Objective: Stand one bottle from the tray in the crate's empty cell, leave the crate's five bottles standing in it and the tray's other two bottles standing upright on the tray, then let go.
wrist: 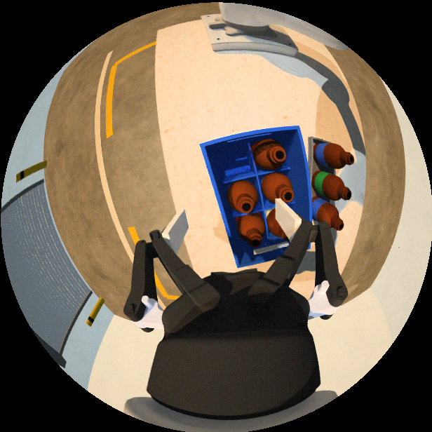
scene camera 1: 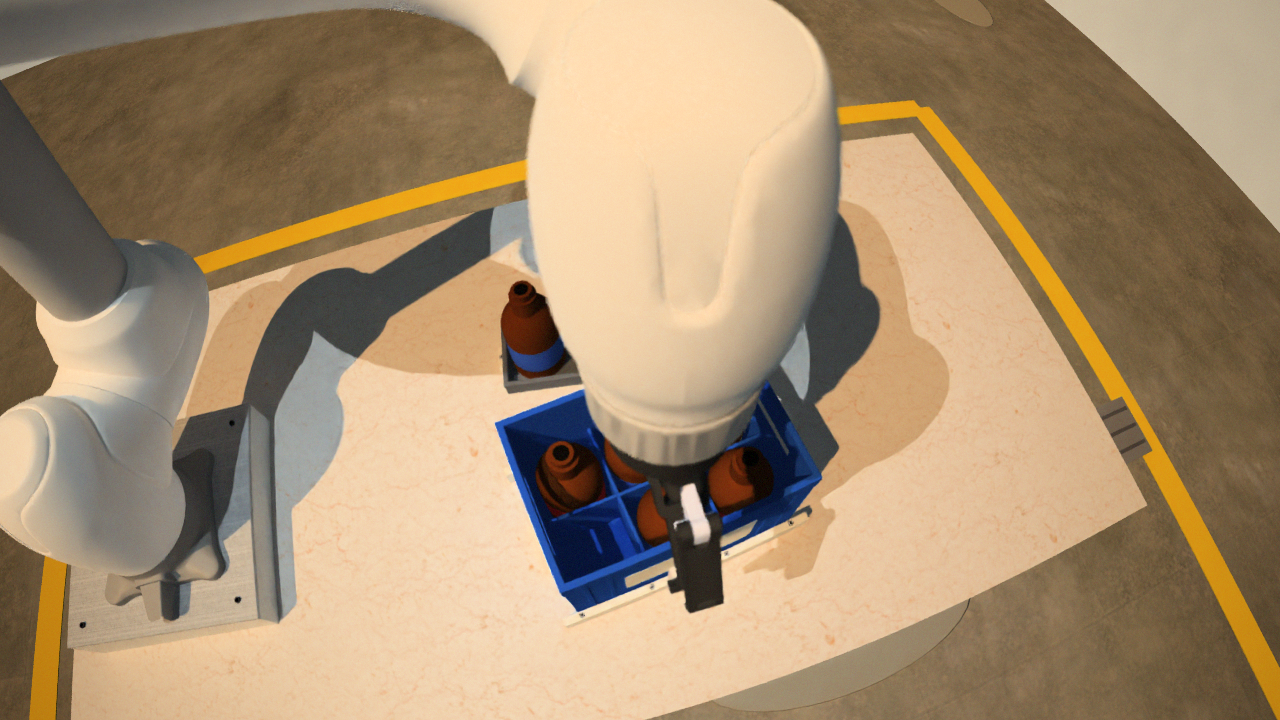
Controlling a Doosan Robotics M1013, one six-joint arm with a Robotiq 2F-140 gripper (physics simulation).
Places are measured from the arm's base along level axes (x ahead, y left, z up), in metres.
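Pixels of known places: arm's base, link origin: [scene camera 1: 162, 527].
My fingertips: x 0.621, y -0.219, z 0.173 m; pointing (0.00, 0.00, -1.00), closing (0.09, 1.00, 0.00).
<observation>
For each thing: its top centre in the pictures, then the offset to it from my fingertips. "spot": a spot on its surface instead.
- blue crate, top centre: [scene camera 1: 656, 452] dy +0.071, dx +0.023, dz -0.062 m
- grey tray, surface spot: [scene camera 1: 537, 385] spot: dy +0.271, dx -0.064, dz -0.224 m
- blue-banded bottle, top centre: [scene camera 1: 520, 289] dy +0.318, dx -0.049, dz -0.077 m
- pale strip, surface spot: [scene camera 1: 617, 603] spot: dy -0.035, dx -0.062, dz -0.207 m
The gripper [scene camera 1: 698, 564] [wrist: 232, 224] is open and empty, above the crate's end far from the robot base. In the wrist view one fingertip overlaps a crate bottle [wrist: 274, 220] and the other shows over table beside the crate. The blue crate [scene camera 1: 608, 583] [wrist: 305, 170] holds five brown bottles, standing; the arm and gripper partly hide them in the scene view. Its empty cell [scene camera 1: 586, 541] [wrist: 235, 165] is at a corner on the base side. The grey tray [scene camera 1: 537, 385] [wrist: 312, 150] carries a blue-banded bottle [scene camera 1: 532, 335] [wrist: 331, 155], a green-banded bottle [wrist: 327, 185] and another blue-banded bottle [wrist: 326, 212], all upright.
The tray stands close along one long side of the crate. A pale strip [scene camera 1: 617, 603] runs along the crate's opposite long side. The robot's base plate [scene camera 1: 261, 537] [wrist: 250, 47] is at the left in the scene view. The arm hides most of the tray there.
</observation>
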